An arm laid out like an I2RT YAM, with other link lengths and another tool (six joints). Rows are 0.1 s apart.
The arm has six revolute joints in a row. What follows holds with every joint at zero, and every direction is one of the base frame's.
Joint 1 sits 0.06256 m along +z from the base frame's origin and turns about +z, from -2.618 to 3.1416 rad.
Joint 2 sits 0.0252 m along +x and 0.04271 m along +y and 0.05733 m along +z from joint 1 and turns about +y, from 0 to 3.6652 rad.
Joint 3 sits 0.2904 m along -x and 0.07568 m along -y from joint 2 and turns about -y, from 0 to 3.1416 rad.
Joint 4 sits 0.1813 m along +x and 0.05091 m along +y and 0.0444 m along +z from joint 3 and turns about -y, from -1.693 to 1.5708 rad.
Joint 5 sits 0.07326 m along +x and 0.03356 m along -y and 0.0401 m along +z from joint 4 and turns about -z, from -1.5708 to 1.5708 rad.
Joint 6 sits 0.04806 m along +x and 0.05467 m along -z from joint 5 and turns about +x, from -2.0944 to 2.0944 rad.
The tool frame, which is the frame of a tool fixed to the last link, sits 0.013 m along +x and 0.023 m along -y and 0.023 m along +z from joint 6; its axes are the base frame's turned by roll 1.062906, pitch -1.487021 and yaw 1.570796 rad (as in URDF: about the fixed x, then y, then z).
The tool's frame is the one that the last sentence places.
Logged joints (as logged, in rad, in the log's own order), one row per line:
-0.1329 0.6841 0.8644 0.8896 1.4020 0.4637
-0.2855 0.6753 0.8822 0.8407 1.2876 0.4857
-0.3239 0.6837 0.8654 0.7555 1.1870 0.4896
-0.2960 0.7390 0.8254 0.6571 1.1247 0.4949
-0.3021 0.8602 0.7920 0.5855 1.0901 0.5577
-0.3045 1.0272 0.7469 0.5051 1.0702 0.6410
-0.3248 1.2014 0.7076 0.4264 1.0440 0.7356
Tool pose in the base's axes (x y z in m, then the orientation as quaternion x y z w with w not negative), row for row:
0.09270 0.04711 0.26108 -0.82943 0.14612 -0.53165 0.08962
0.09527 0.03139 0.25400 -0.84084 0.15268 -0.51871 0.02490
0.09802 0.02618 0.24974 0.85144 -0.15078 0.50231 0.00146
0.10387 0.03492 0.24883 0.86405 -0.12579 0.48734 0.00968
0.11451 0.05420 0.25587 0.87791 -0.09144 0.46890 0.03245
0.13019 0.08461 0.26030 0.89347 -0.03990 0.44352 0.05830
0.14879 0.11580 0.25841 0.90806 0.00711 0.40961 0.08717
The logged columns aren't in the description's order. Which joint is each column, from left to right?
Columns, left to right: joint 4, joint 2, joint 6, joint 5, joint 1, joint 3.
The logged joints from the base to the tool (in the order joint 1, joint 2, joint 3, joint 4, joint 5, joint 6), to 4 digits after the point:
1.4020 0.6841 0.4637 -0.1329 0.8896 0.8644
1.2876 0.6753 0.4857 -0.2855 0.8407 0.8822
1.1870 0.6837 0.4896 -0.3239 0.7555 0.8654
1.1247 0.7390 0.4949 -0.2960 0.6571 0.8254
1.0901 0.8602 0.5577 -0.3021 0.5855 0.7920
1.0702 1.0272 0.6410 -0.3045 0.5051 0.7469
1.0440 1.2014 0.7356 -0.3248 0.4264 0.7076

